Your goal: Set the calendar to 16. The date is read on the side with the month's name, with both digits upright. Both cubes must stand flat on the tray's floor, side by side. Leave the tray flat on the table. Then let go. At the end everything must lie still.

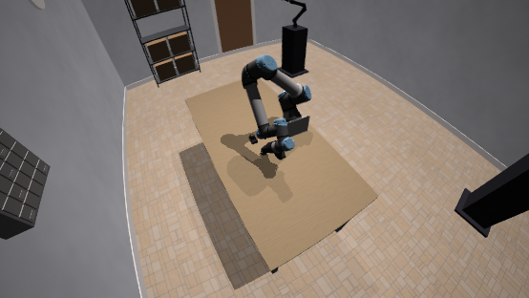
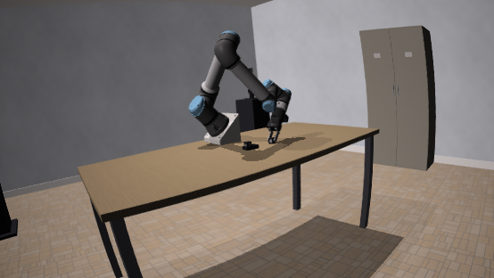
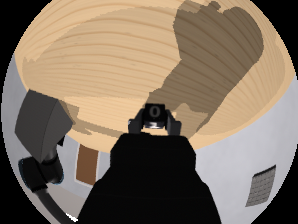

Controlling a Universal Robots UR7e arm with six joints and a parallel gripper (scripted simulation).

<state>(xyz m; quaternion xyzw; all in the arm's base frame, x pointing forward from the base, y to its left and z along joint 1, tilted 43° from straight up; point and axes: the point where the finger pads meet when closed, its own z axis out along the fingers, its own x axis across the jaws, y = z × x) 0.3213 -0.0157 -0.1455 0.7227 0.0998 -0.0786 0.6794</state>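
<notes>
Now: the dark calendar tray 16 cm to the right of my hand, 1 cm below it and 1 cm behind it. The rest, counted from my hand: black date cube (1 cm to the right, 1 cm below).
</notes>
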